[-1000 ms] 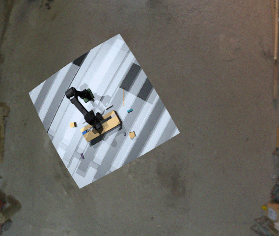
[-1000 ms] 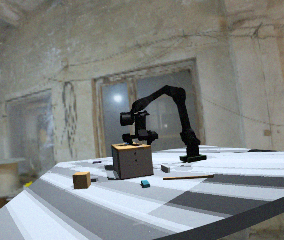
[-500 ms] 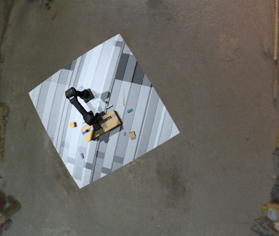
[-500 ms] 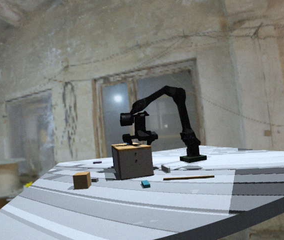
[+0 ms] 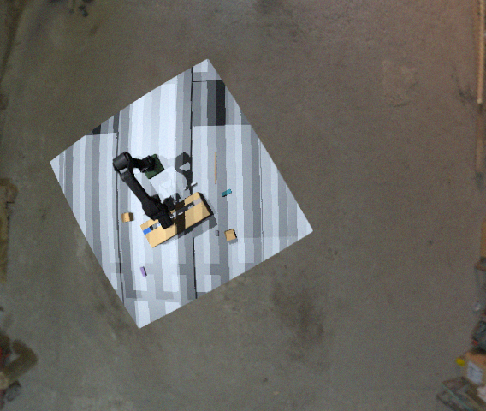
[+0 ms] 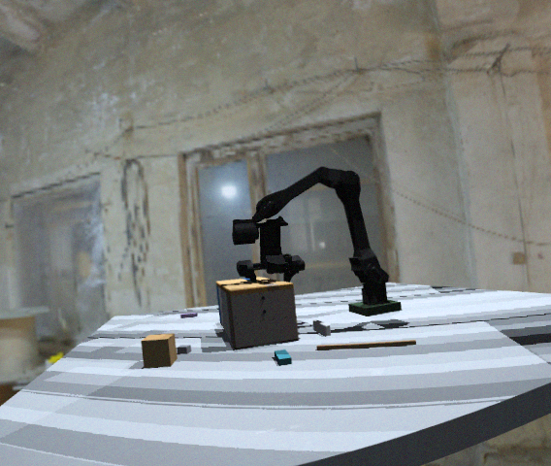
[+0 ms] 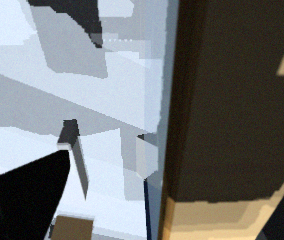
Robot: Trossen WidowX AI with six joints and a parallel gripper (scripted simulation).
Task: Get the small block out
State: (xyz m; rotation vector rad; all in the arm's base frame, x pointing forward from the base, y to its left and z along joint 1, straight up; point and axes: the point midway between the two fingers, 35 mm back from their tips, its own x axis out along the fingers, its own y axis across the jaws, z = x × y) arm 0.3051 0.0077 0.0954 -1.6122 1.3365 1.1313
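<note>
The light blue block is 60 mm ahead of my gripper tip and 10 mm to the right of it. Also, from my gripper tip: purple block: 300 mm ahead, 270 mm to the right, 80 mm below; box: 20 mm ahead, 60 mm to the left, 20 mm below; teal block: 390 mm to the left, 80 mm below.
</note>
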